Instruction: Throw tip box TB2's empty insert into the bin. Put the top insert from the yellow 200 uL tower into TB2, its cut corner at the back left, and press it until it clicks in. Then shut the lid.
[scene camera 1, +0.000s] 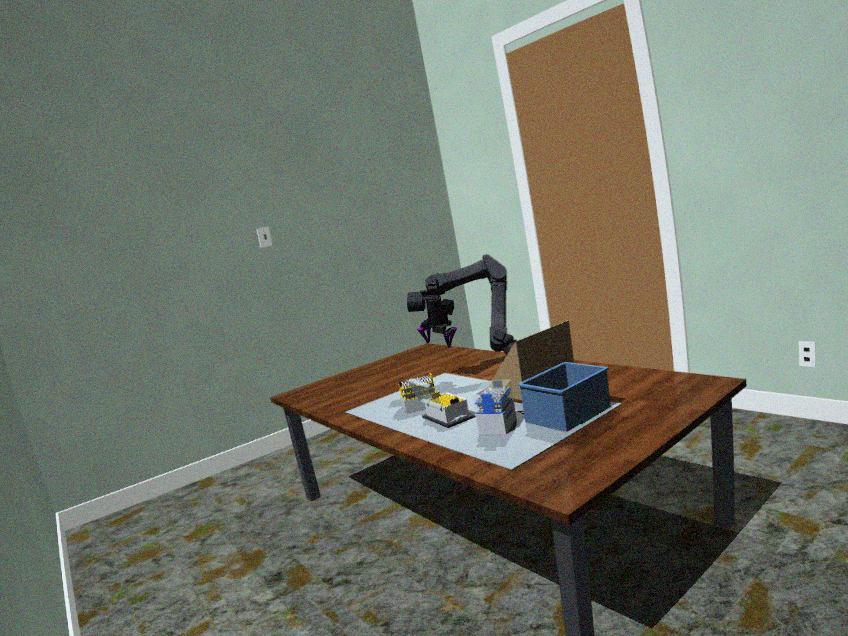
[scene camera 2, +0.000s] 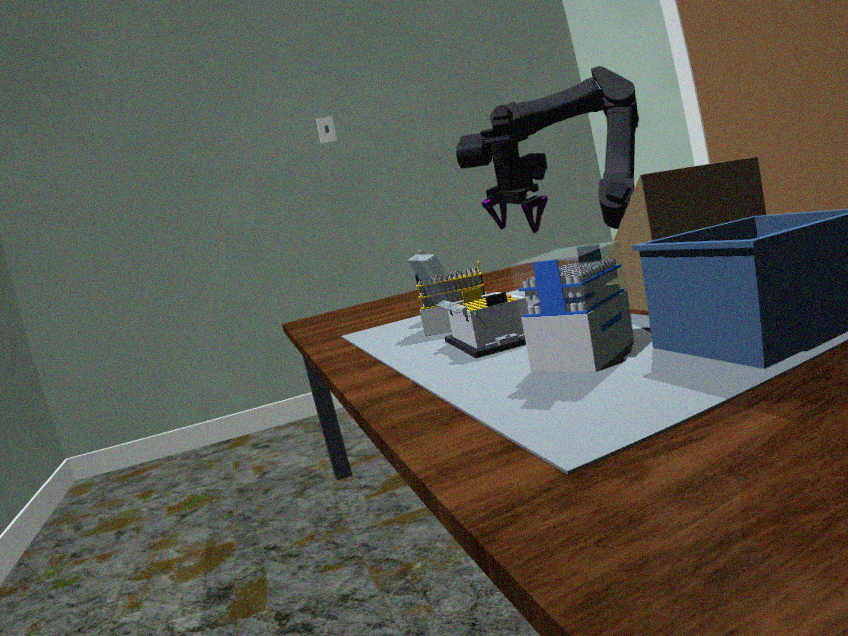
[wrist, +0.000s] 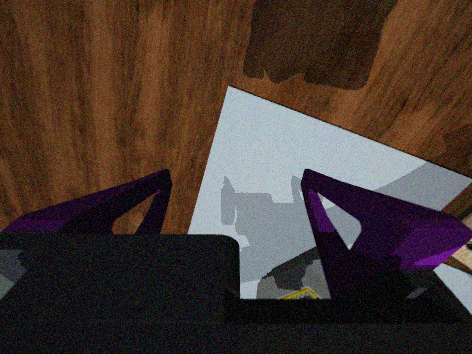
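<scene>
The yellow tower (scene camera 1: 417, 390) (scene camera 2: 450, 287) holds stacked yellow inserts with tips above a pale base. Beside it a white tip box (scene camera 1: 446, 410) (scene camera 2: 491, 327) stands on a dark base, with a yellow insert (scene camera 2: 479, 303) at its top and a small black piece on that. I take it for TB2; no label is readable. The blue bin (scene camera 1: 544, 410) (scene camera 2: 698, 301) stands at the right. My gripper (scene camera 1: 439, 343) (scene camera 2: 518, 229) (wrist: 236, 176) is open and empty, high above the table. A grey piece with a yellow edge (wrist: 307, 291) shows partly at the bottom of the wrist view.
A tower with blue inserts (scene camera 1: 494, 403) (scene camera 2: 547, 287) stands between the tip box and the bin. A brown slanted panel (scene camera 1: 544, 352) (scene camera 2: 705, 195) rises behind the bin. These things stand on or beside the pale mat (scene camera 1: 506, 455) (scene camera 2: 568, 438) (wrist: 260, 135) on the wooden table (scene camera 1: 561, 489) (scene camera 2: 684, 520) (wrist: 100, 100).
</scene>
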